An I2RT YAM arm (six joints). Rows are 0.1 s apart.
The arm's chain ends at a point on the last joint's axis. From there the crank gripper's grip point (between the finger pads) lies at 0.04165 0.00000 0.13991 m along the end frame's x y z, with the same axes.
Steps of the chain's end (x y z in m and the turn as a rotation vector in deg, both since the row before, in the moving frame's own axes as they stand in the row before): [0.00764 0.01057 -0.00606 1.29 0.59 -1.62]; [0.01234 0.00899 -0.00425 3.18 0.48 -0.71]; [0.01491 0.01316 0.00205 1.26 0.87 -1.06]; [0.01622 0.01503 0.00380 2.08 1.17 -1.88]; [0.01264 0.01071 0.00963 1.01 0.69 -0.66]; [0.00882 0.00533 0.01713 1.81 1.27 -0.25]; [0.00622 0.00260 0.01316 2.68 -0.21 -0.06]
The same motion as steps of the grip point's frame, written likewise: [0.00902 0.00623 -0.00654 1.29 0.59 -1.62]; [0.01346 0.00072 -0.00483 3.18 0.48 -0.71]; [0.01699 0.00930 0.00136 1.26 0.87 -1.06]; [0.01896 0.00856 0.00280 2.08 1.17 -1.88]; [0.01430 0.00776 0.00909 1.01 0.69 -0.66]; [0.01190 0.00074 0.01610 1.81 1.27 -0.25]; [0.00570 -0.00399 0.01316 2.68 -0.21 -0.06]
